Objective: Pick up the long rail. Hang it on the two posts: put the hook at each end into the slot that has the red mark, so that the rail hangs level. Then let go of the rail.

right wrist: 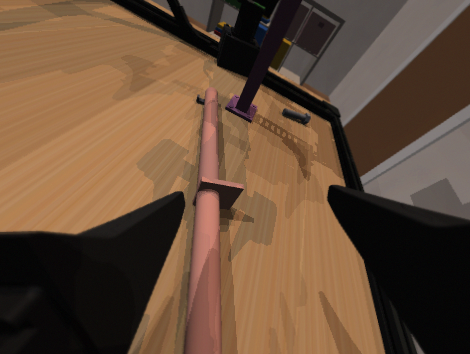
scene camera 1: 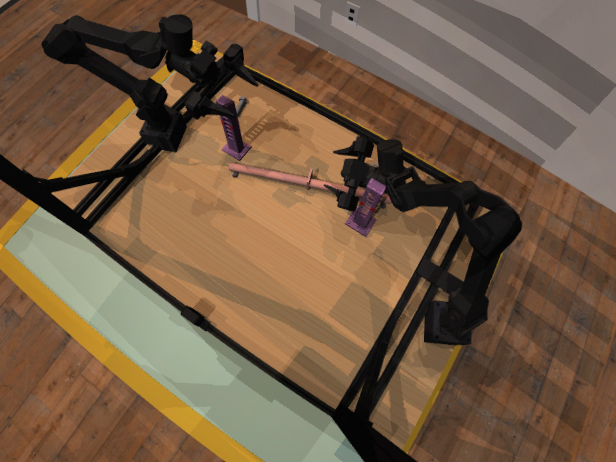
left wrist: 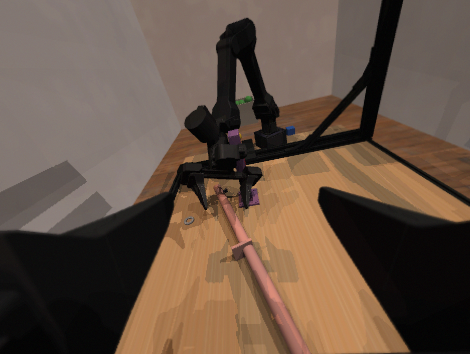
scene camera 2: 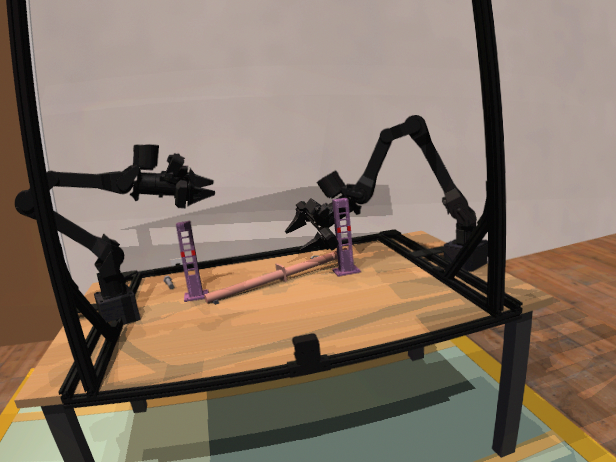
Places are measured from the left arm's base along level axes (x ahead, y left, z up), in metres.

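Where they show: left gripper, fingertip midpoint: [scene camera 1: 246, 100] [left wrist: 245, 196] [scene camera 2: 214, 187]; right gripper, fingertip midpoint: [right wrist: 254, 195] [scene camera 1: 328, 168] [left wrist: 227, 208] [scene camera 2: 292, 241]; left arm's base, origin of the base link: [right wrist: 242, 36] [scene camera 1: 159, 122] [scene camera 2: 113, 293]; right arm's base, origin of the base link: [scene camera 1: 452, 321] [left wrist: 269, 130].
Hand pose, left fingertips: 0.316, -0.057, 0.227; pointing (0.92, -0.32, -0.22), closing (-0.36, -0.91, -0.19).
Note:
Things, the pixels of their centre, and the offset from my left fingertips, as dx, dy, dz. "spot": a spot on its surface instead.
- long pink rail, body centre: [right wrist: 211, 193] [left wrist: 246, 248] [scene camera 2: 282, 273] [scene camera 1: 309, 181] +0.160, -0.020, -0.278
- dark hook, surface spot: [right wrist: 200, 100] [scene camera 1: 236, 174] spot: -0.057, -0.034, -0.296
- left purple post, body centre: [right wrist: 266, 56] [scene camera 2: 189, 260] [scene camera 1: 231, 127] -0.083, +0.058, -0.193
- right purple post, body centre: [scene camera 1: 367, 206] [left wrist: 241, 169] [scene camera 2: 343, 236] +0.328, -0.104, -0.193
- grey bolt, body centre: [right wrist: 295, 115] [scene camera 2: 169, 283] [scene camera 1: 239, 107] -0.117, +0.211, -0.290
- small metal ring, body centre: [left wrist: 188, 220] +0.347, +0.085, -0.299
The long pink rail [scene camera 1: 280, 176] [scene camera 2: 245, 286] [left wrist: 270, 290] [right wrist: 206, 240] lies on the table, a square plate around its middle. A dark hook [scene camera 1: 235, 174] [right wrist: 200, 100] shows at its left end. The left purple post [scene camera 1: 232, 132] [scene camera 2: 192, 270] and right purple post [scene camera 1: 367, 205] [scene camera 2: 345, 255] stand upright with red-marked slots. My left gripper [scene camera 1: 245, 99] [scene camera 2: 214, 187] is open and empty, high above the left post's side of the table. My right gripper [scene camera 1: 330, 169] [scene camera 2: 293, 240] [right wrist: 254, 195] is open and empty, above the rail's right half. The rail's right end is partly hidden.
A grey bolt [scene camera 1: 242, 102] [scene camera 2: 169, 282] [right wrist: 296, 116] lies behind the left post. A small metal ring [left wrist: 189, 220] lies beside the rail. A black frame [scene camera 1: 200, 320] edges the wooden table, with uprights at the front corners in scene camera 2.

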